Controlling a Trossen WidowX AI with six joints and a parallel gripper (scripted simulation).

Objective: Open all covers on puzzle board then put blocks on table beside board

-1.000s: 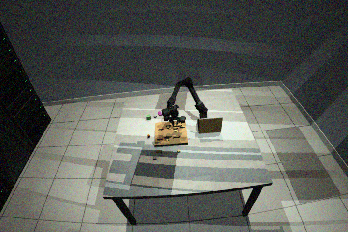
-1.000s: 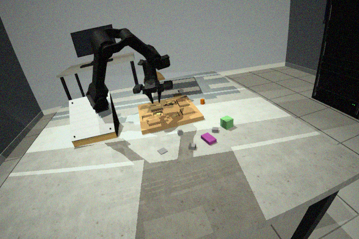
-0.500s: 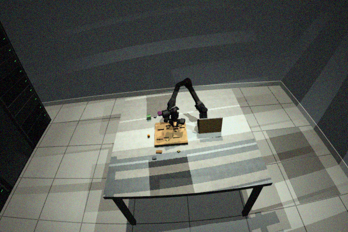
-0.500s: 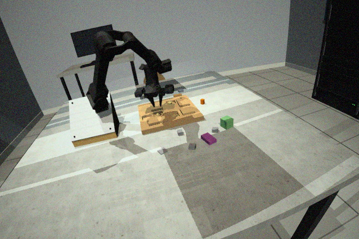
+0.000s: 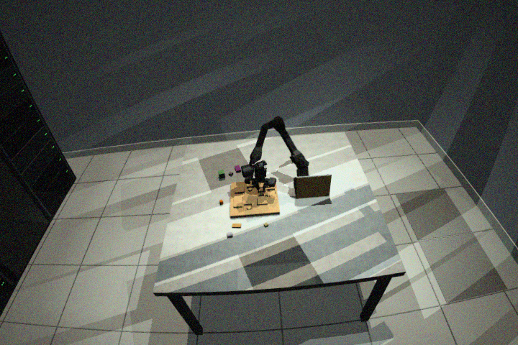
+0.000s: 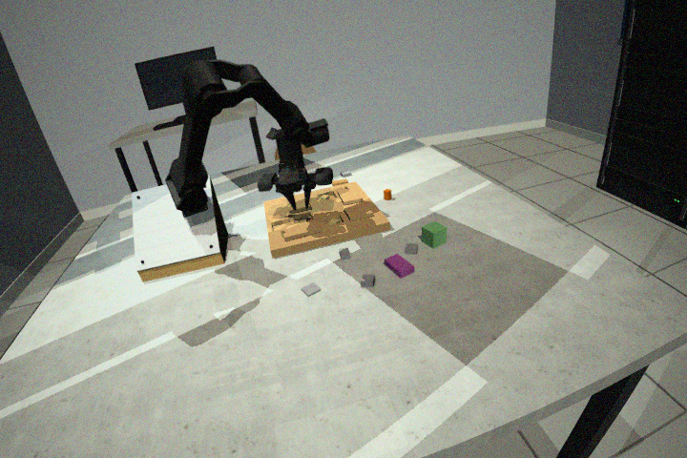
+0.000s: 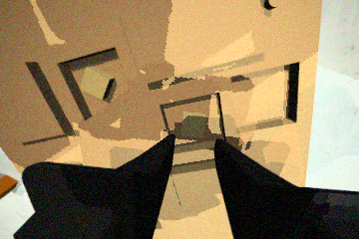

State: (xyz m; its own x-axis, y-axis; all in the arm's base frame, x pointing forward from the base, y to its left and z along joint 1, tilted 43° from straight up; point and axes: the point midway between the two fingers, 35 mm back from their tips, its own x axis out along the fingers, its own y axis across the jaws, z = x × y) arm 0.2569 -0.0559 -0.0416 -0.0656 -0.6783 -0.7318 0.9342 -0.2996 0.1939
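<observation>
The tan puzzle board is 5 cm ahead of my gripper tip and 3 cm below it. Round my gripper tip: magenta block (29 cm to the right, 14 cm ahead, 4 cm below); brown block (22 cm to the left, 17 cm ahead, 4 cm below); orange cylinder (26 cm ahead, 3 cm to the left, 3 cm below).
</observation>
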